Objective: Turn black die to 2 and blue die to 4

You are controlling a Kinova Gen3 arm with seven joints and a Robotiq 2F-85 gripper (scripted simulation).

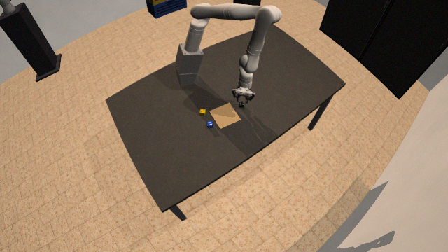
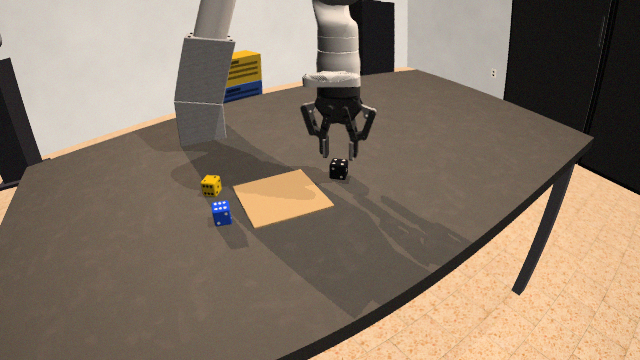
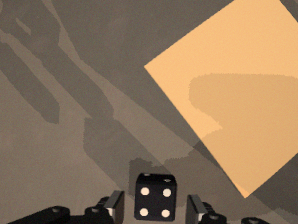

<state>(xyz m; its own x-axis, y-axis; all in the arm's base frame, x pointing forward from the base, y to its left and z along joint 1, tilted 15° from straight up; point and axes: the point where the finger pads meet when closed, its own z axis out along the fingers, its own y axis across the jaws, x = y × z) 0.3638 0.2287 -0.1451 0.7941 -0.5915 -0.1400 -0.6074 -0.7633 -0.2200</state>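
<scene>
Now: hand 40 mm above the black die. From my hand the other things lie so: blue die (240 mm to the right, 60 mm ahead, 40 mm below); then yellow die (240 mm to the right, 40 mm below, 40 mm behind); then tan mat (120 mm to the right, 50 mm below, 20 mm ahead).
</scene>
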